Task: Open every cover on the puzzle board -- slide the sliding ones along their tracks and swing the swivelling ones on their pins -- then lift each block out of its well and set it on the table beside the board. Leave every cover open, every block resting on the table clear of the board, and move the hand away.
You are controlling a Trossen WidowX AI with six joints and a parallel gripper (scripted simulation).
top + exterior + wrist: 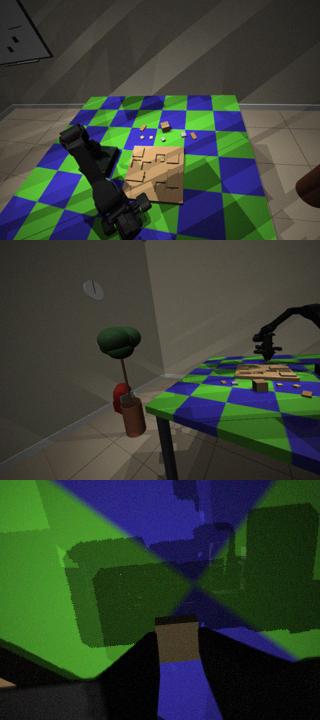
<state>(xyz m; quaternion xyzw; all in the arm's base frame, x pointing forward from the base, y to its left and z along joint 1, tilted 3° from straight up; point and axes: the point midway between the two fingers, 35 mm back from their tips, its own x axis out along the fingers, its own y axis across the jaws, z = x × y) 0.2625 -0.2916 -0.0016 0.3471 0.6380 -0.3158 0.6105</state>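
Now: the tan puzzle board 7 cm ahead of my gripper tip, 24 cm to the left of it and 1 cm below it. The rest, counted from my gripper tip: brown cube 12 cm ahead, 51 cm to the left, 1 cm below; orange block 30 cm ahead, 45 cm to the left, 3 cm below.
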